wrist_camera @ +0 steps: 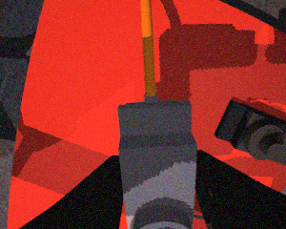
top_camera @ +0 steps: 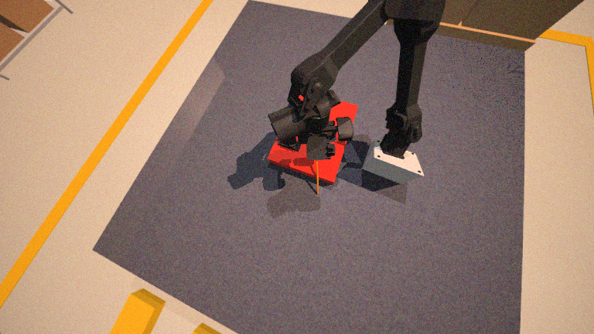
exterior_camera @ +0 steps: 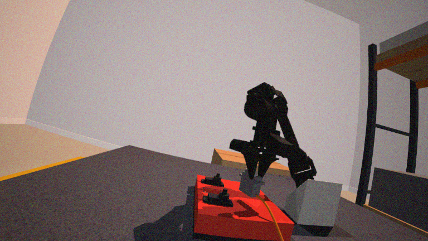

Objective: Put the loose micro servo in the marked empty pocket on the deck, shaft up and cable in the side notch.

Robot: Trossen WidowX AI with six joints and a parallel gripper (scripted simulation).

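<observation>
Now: gripper tip 20 mm past the red deck, 60 mm to the left of it and 100 mm above it.
</observation>
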